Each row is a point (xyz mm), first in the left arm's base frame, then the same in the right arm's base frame.
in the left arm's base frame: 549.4 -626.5 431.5
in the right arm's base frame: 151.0 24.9 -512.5
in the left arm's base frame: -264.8 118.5 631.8
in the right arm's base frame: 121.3 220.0 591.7
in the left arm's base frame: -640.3 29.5 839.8
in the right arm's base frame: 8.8 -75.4 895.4
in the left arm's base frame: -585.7 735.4 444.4
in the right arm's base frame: 58.3 701.1 1123.9
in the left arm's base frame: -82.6 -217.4 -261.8
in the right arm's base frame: -532.6 603.1 -16.7
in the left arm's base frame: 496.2 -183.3 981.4
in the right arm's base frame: 686.0 -25.8 -51.1
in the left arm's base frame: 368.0 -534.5 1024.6
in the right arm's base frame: 495.3 -339.1 -135.5
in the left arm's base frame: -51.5 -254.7 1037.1
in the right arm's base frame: 373.8 -254.7 346.7
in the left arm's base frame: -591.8 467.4 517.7
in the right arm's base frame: -5.4 459.7 1001.8
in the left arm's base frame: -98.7 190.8 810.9
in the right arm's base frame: 373.3 199.2 560.9
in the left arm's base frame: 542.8 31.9 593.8
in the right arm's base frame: 532.9 391.2 -88.4
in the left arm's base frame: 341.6 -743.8 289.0
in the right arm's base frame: -118.7 -21.0 -463.4
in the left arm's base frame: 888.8 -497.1 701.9
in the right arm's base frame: 591.9 31.0 -615.6
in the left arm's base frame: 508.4 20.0 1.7
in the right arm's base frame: 95.9 756.3 -254.7
